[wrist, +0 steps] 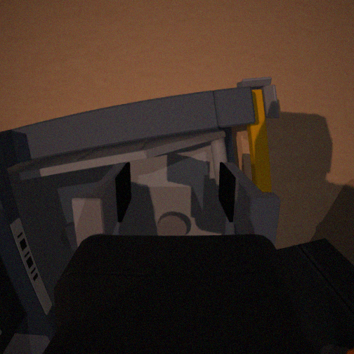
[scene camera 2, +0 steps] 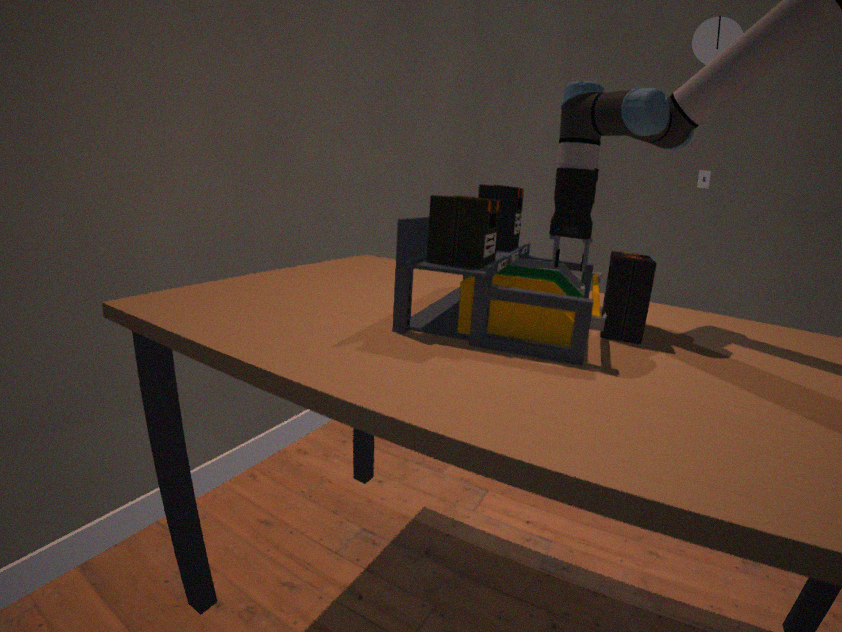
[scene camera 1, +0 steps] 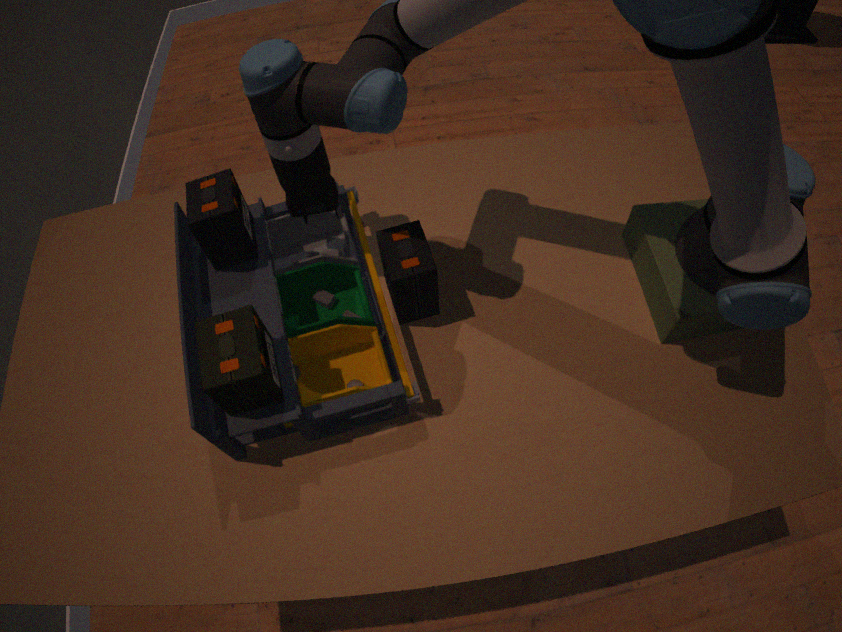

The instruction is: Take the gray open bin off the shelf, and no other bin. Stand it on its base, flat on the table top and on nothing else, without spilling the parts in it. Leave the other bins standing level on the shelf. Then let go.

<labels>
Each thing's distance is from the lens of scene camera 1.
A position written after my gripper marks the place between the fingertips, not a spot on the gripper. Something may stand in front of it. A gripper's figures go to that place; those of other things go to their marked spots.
my gripper (scene camera 1: 322, 216): 0.93 m
black box (scene camera 1: 410, 271): 0.78 m
green bin (scene camera 1: 301, 314): 0.92 m
gray open bin (scene camera 1: 325, 238): 0.99 m
The marked spots on the black box and the green bin are 0.22 m apart.
</labels>
